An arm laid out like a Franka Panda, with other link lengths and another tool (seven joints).
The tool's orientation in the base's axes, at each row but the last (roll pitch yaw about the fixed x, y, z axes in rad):
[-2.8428 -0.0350 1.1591]
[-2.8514 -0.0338 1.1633]
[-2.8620 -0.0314 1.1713]
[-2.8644 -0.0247 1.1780]
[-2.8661 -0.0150 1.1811]
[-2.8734 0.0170 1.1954]
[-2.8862 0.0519 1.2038]
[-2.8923 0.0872 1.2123]
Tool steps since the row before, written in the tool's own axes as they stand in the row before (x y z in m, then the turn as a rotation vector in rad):
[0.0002 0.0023 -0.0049 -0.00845 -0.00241 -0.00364]
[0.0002 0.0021 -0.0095 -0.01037 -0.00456 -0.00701]
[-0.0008 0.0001 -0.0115 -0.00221 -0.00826 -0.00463]
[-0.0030 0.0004 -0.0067 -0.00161 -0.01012 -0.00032]
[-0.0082 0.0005 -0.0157 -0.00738 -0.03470 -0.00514]
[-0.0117 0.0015 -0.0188 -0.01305 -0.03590 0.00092]
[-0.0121 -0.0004 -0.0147 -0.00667 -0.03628 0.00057]
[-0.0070 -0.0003 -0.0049 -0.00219 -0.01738 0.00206]
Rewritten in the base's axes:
[0.0034 -0.0014 0.0040 -0.00457 -0.00738 0.00389]
[0.0043 -0.0020 0.0085 -0.00638 -0.00883 0.00767]
[0.0026 -0.0023 0.0110 -0.00708 0.00036 0.00666]
[0.0008 -0.0038 0.0063 -0.00956 0.00214 0.00304]
[0.0012 -0.0096 0.0148 -0.03248 0.00513 0.01427]
[0.0018 -0.0130 0.0179 -0.03716 0.00078 0.00885]
[-0.0010 -0.0118 0.0149 -0.03513 0.00685 0.00895]
[-0.0014 -0.0065 0.0054 -0.01694 0.00423 0.00247]

